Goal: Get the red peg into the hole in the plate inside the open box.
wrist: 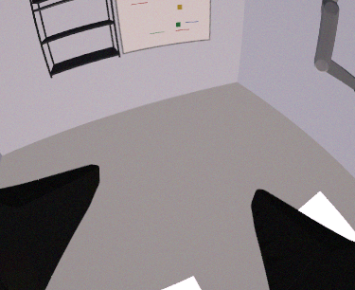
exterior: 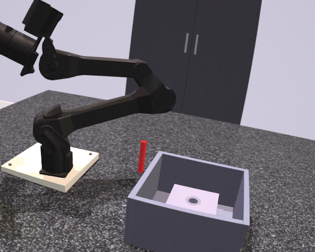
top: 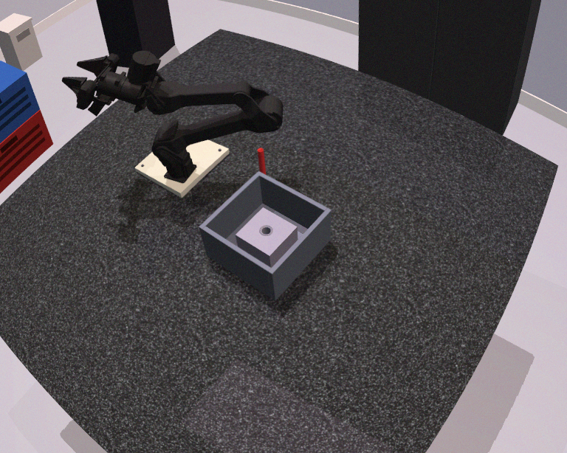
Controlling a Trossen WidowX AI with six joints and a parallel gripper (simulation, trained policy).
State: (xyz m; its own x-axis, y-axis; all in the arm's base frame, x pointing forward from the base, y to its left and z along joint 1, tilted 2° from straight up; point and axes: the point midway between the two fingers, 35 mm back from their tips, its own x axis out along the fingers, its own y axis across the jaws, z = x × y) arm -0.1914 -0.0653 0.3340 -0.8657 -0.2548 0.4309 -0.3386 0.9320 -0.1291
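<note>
Now: the red peg 42 cm ahead of my gripper tip, 15 cm to the left of it and 32 cm below it. Round my gripper tip: grey box 53 cm ahead, 4 cm to the right, 33 cm below.
</note>
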